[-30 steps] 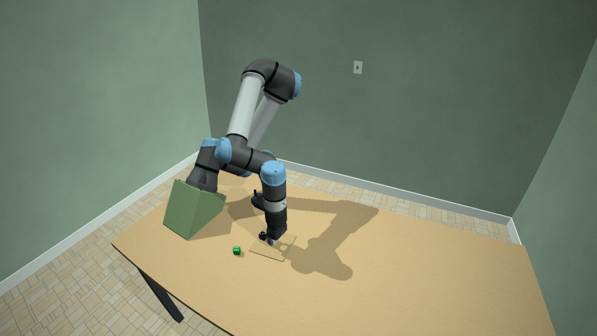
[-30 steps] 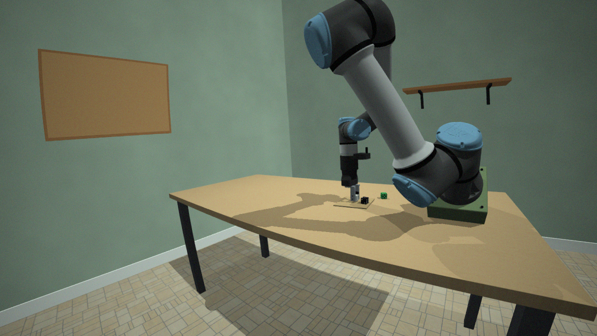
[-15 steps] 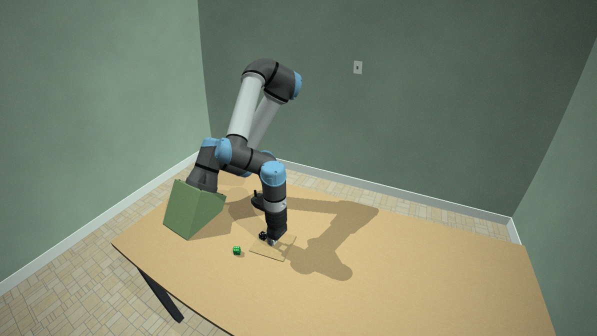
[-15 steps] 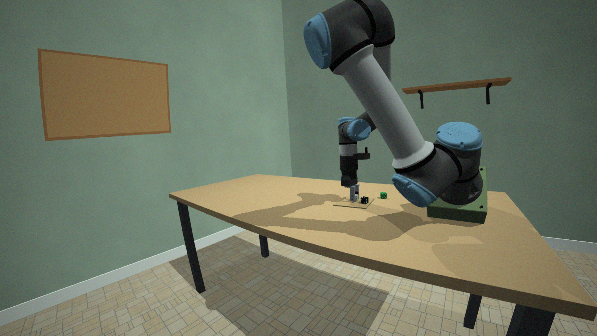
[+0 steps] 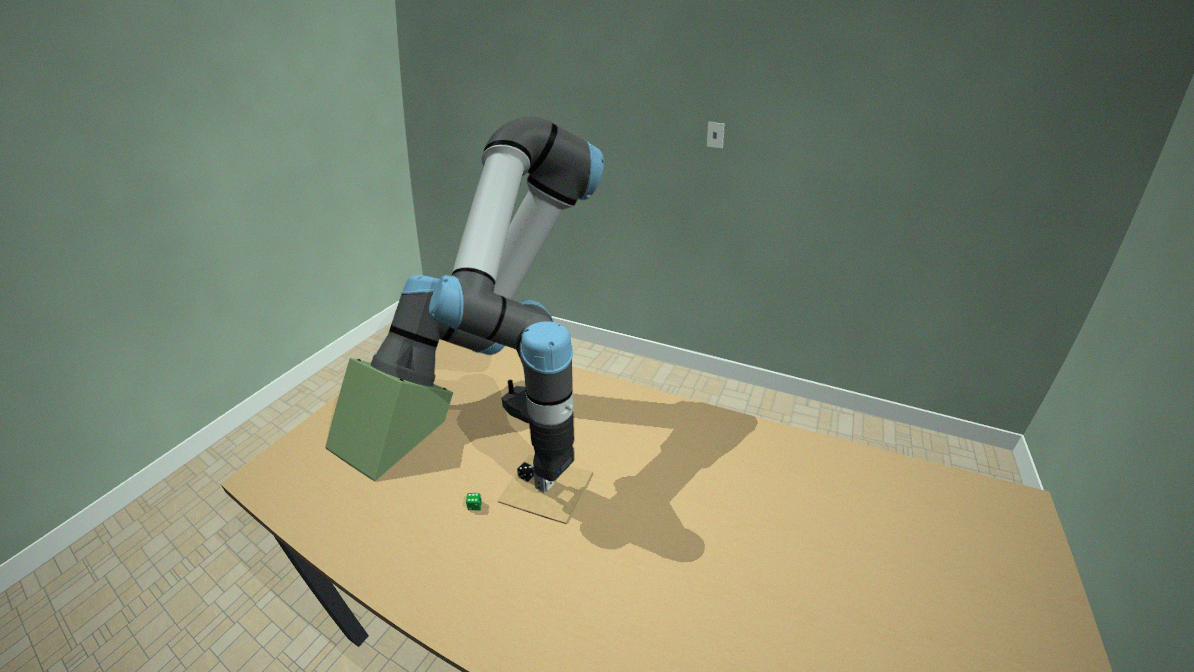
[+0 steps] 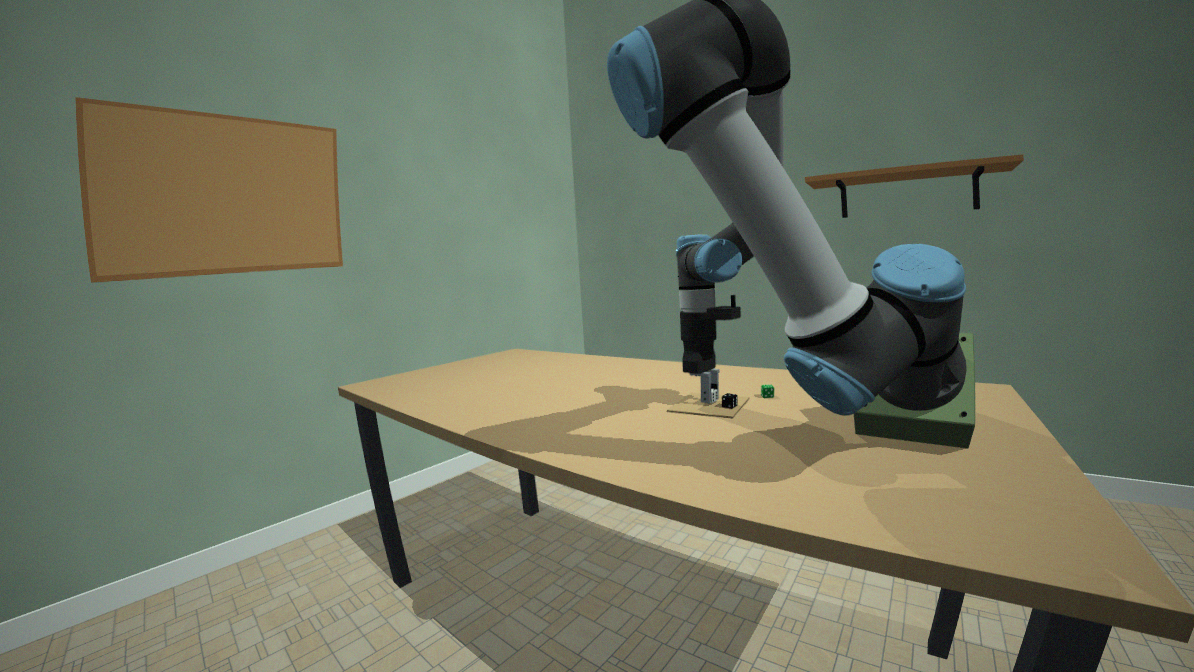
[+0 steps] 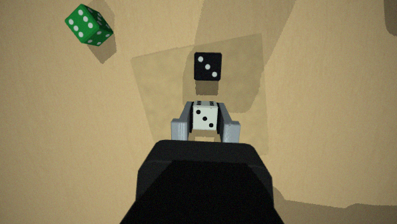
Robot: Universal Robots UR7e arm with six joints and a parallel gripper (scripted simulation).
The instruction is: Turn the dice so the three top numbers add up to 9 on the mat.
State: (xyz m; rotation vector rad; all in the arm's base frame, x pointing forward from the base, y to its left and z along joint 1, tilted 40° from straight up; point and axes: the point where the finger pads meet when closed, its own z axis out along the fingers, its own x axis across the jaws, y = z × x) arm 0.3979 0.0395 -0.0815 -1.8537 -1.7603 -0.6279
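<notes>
Now: the white die 1 cm below my hand. Round my hand: green die: 11 cm to the right, 9 cm behind, 2 cm below; then black die: 5 cm behind, 1 cm below; then tan mat: 3 cm below.
</notes>
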